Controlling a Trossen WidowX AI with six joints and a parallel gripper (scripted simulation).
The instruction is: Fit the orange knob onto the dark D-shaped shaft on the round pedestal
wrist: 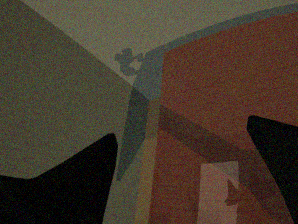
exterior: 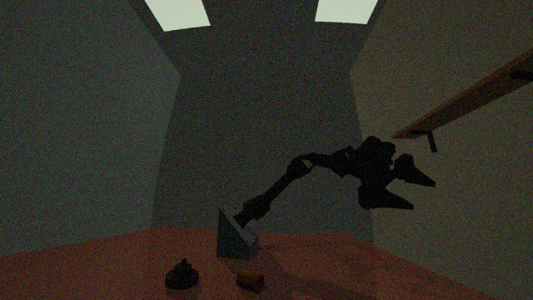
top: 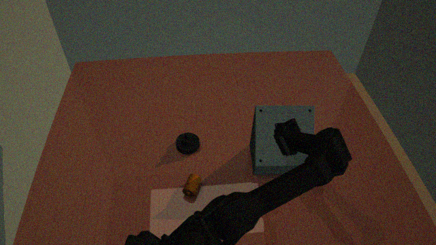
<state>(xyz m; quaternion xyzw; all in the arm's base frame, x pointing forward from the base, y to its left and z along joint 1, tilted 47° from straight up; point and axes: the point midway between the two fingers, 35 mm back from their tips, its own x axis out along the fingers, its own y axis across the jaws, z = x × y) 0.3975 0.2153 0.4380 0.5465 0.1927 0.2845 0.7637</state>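
Right now my gripper tip is 380 mm to the left of the orange knob, 210 mm above it and 130 mm past it. Round my gripper tip: pedestal (560 mm to the right, 200 mm below, 110 mm behind).
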